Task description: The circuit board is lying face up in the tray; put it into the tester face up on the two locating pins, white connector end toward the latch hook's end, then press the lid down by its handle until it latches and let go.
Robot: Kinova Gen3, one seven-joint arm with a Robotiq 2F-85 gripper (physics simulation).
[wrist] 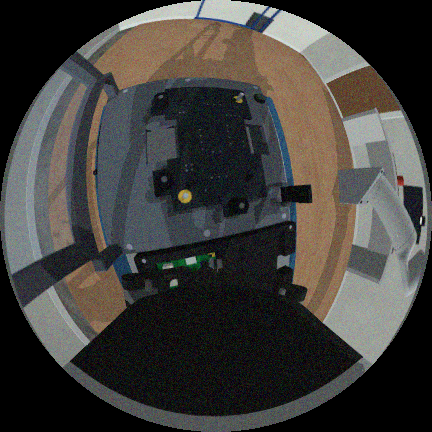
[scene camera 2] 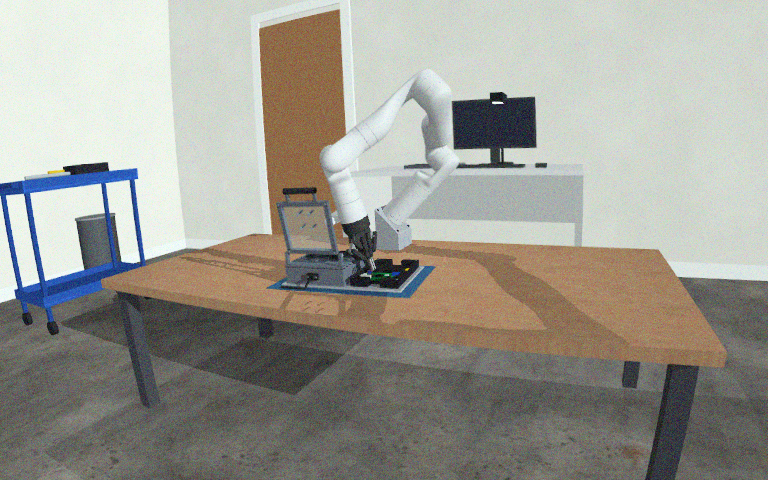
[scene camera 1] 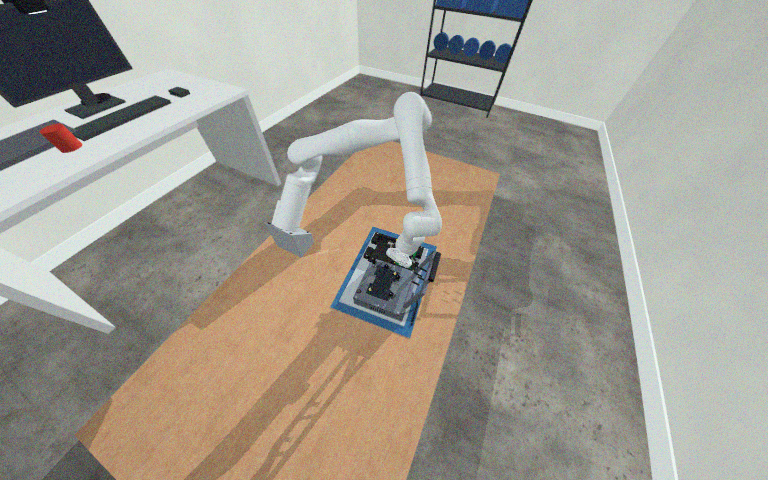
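Where they show: gripper, fingertip midpoint: (wrist: 213,266) (scene camera 2: 371,270); arm's base at its link origin: (wrist: 375,186) (scene camera 2: 392,216) (scene camera 1: 286,227).
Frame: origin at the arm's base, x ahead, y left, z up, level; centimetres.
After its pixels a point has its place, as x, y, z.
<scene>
The grey tester (scene camera 1: 374,299) {42.1, -13.7, -5.2} (scene camera 2: 316,269) {53.4, -6.1, -6.1} (wrist: 120,160) {50.8, -6.3, -5.1} stands on a blue mat (scene camera 1: 343,305) {31.6, -17.4, -10.9} (scene camera 2: 415,281) {44.8, 19.1, -10.9} with its lid (scene camera 2: 307,227) {55.4, -6.7, 5.8} up and the lid's black handle (scene camera 2: 298,190) {58.2, -7.0, 15.8} on top. Its black nest is empty and shows two yellow locating pins (wrist: 184,196) {45.8, -2.0, -3.2} (wrist: 238,97) {39.7, -11.0, -3.8}. A black latch piece (wrist: 296,193) {37.2, -1.0, -2.0} sticks out from its side. The black tray (scene camera 1: 379,242) {34.5, 12.7, -9.3} (scene camera 2: 394,270) (wrist: 257,250) {37.4, 6.5, -9.4} sits beside the tester. The green circuit board (wrist: 181,264) {47.5, 5.6, -9.2} (scene camera 2: 376,275) {47.6, 9.0, -8.8} lies in the tray, partly hidden. My gripper (scene camera 2: 370,263) {43.8, 6.4, -8.5} is shut, its tips down at the board in the tray.
The arm's base (scene camera 1: 291,240) {5.3, -4.7, -0.2} (scene camera 2: 392,232) {7.5, 1.8, -4.6} is mounted on the wooden table (scene camera 1: 218,387) {7.6, -53.6, -11.2} (scene camera 2: 529,299) {55.8, 49.8, -11.2} behind the tray. A white desk with a monitor (scene camera 2: 493,124), a blue cart (scene camera 2: 105,175) and a black shelf unit (scene camera 1: 459,96) stand off the table.
</scene>
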